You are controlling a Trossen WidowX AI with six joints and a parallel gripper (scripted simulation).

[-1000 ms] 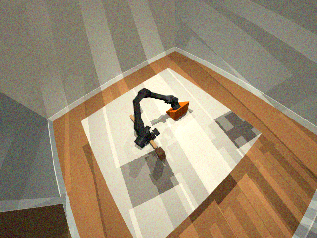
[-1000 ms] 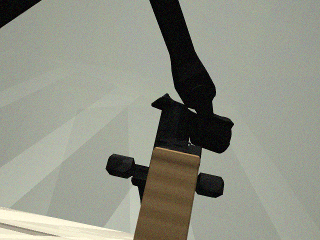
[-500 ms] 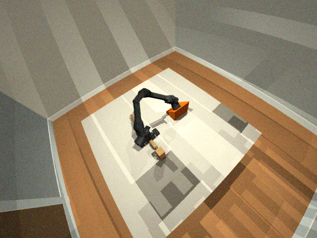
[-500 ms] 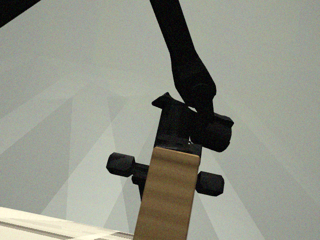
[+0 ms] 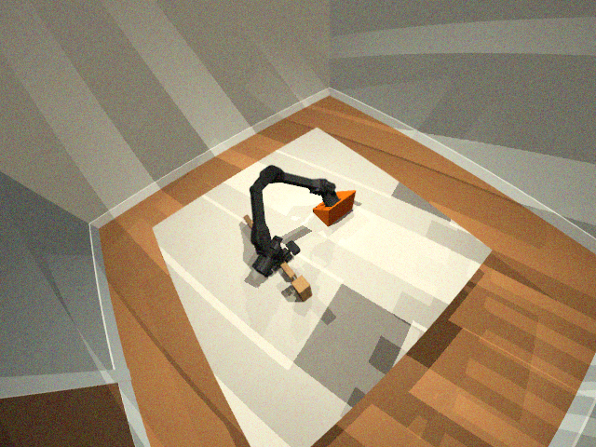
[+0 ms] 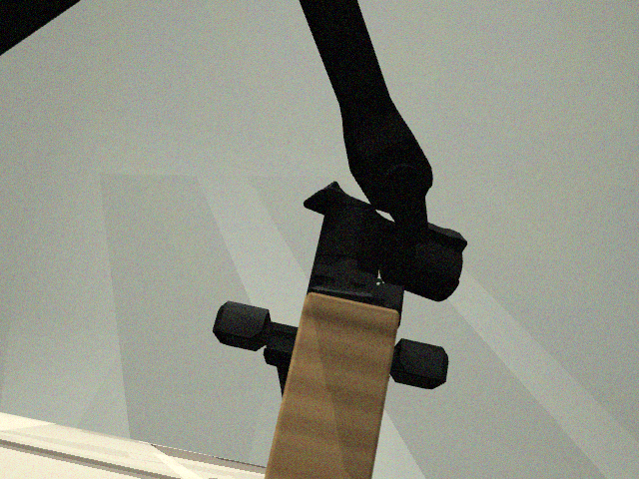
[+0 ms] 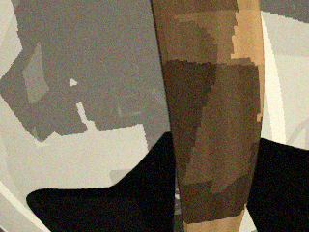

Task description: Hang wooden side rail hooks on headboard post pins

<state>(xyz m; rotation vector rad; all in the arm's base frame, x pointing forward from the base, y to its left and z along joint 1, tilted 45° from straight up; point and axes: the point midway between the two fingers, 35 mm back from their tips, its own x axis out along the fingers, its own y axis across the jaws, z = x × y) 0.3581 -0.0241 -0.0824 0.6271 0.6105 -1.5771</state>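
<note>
My gripper tip is now 10 mm short of the headboard post, 160 mm to the right of it and 60 mm below it.
</note>
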